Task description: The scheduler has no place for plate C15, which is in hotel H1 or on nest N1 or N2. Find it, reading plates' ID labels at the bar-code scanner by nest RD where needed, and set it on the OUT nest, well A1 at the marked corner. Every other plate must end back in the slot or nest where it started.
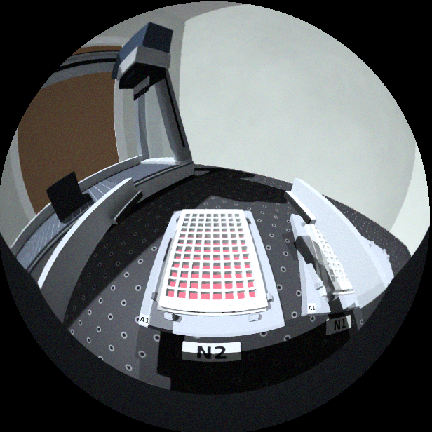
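A white plate [216, 306] with a grid of wells, pink-red in the nearer rows, lies flat on nest N2 [225, 328], whose A1 mark is at the near left corner. The plate's ID label does not show from this steep angle. My gripper [213, 181] is open, its two fingers standing wide apart to the left and right, above and clear of the plate. Another white plate [332, 255] sits on nest N1 [308, 292], partly hidden by the right finger; its label cannot be read. The OUT nest's label does not show.
A tall column [172, 117] with a blue and grey head [147, 47] rises at the back left. A small black panel [67, 196] stands at the left by a grey raised ledge [117, 175]. Part of a pale fixture [384, 257] shows beyond the right finger.
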